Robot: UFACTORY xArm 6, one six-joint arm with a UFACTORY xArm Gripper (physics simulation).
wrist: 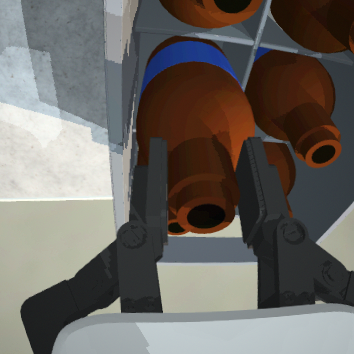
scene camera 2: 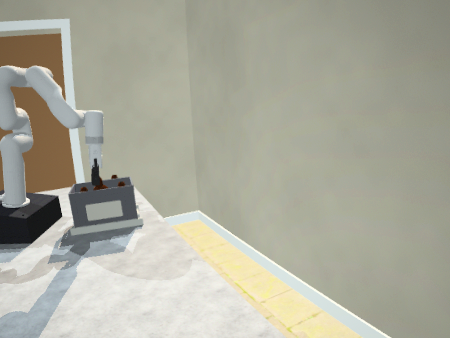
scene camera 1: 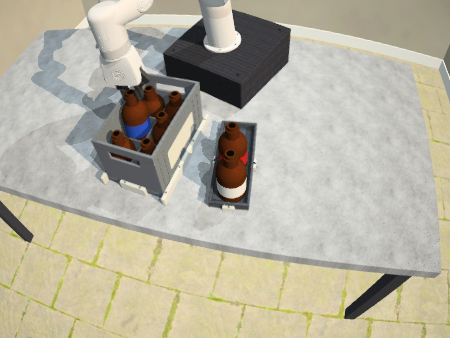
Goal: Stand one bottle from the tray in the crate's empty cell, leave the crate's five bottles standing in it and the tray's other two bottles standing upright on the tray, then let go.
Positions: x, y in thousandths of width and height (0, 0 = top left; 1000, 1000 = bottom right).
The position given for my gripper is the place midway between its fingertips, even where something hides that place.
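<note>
Blue-labelled bottle (scene camera 1: 301, 342), visible. Red-banded bottle (scene camera 1: 517, 410), visible; out of frame in the wrist view. My gripper: (scene camera 1: 297, 286), also (wrist: 572, 442).
</note>
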